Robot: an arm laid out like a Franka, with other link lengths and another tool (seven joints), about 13 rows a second.
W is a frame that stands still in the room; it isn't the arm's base.
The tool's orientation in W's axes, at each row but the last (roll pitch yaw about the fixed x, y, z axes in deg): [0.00, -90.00, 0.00]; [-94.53, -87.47, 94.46]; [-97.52, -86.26, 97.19]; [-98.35, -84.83, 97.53]
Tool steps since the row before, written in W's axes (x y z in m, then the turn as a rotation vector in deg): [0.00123, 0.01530, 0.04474, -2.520, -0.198, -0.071]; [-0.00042, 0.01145, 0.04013, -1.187, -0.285, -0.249]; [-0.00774, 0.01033, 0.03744, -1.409, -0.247, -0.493]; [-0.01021, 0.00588, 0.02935, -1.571, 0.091, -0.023]
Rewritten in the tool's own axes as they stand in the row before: [0.04474, 0.01530, -0.00123, -0.071, -0.198, 2.520]; [0.04060, 0.00967, 0.00029, -0.257, -0.275, 1.188]; [0.03809, 0.00784, 0.00748, -0.496, -0.223, 1.412]; [0.02988, 0.00309, 0.00990, 0.004, 0.069, 1.572]
